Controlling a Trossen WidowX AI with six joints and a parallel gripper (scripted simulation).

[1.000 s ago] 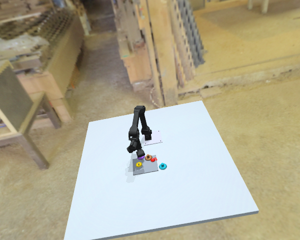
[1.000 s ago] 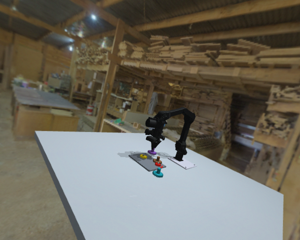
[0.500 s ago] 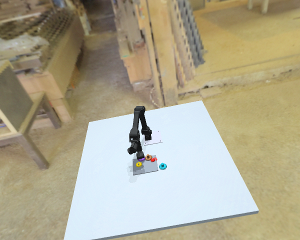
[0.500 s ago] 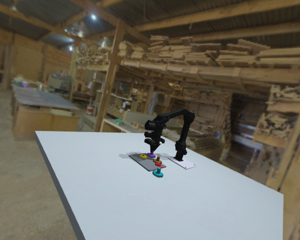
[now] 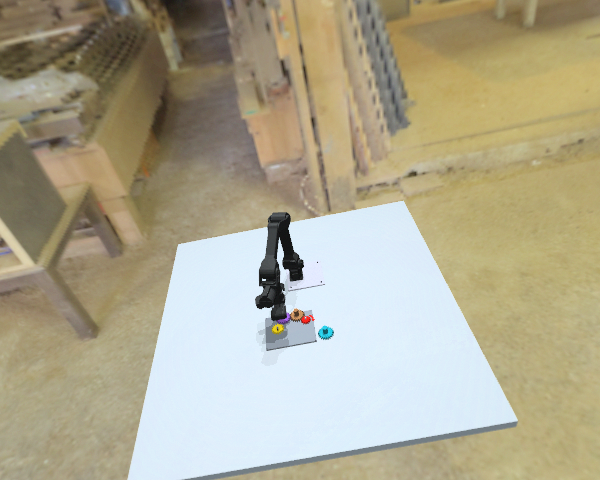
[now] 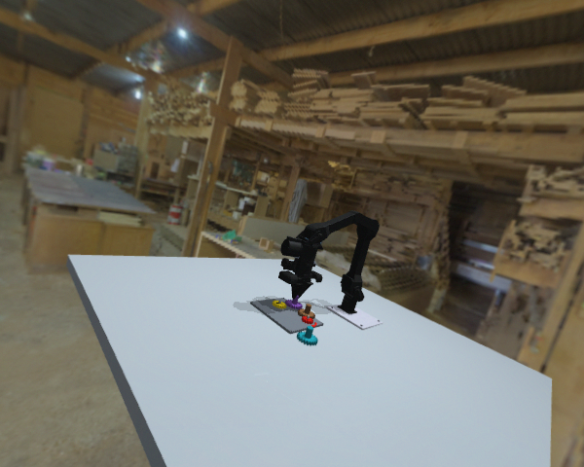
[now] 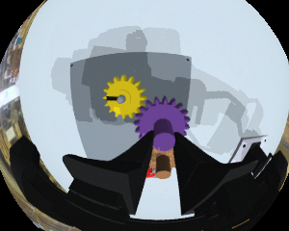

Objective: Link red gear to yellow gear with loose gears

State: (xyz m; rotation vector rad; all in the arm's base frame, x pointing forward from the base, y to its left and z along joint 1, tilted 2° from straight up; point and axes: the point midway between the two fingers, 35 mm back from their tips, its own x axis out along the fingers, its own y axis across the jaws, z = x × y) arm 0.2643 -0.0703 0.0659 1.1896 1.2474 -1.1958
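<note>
Right now the purple gear is 1 cm below my gripper tip. The rest, counted from my gripper tip: yellow gear (5 cm ahead, 3 cm below, 2 cm to the right); then brown gear (6 cm to the left, 2 cm below, 1 cm behind); then red gear (10 cm to the left, 3 cm below, 2 cm ahead).
</note>
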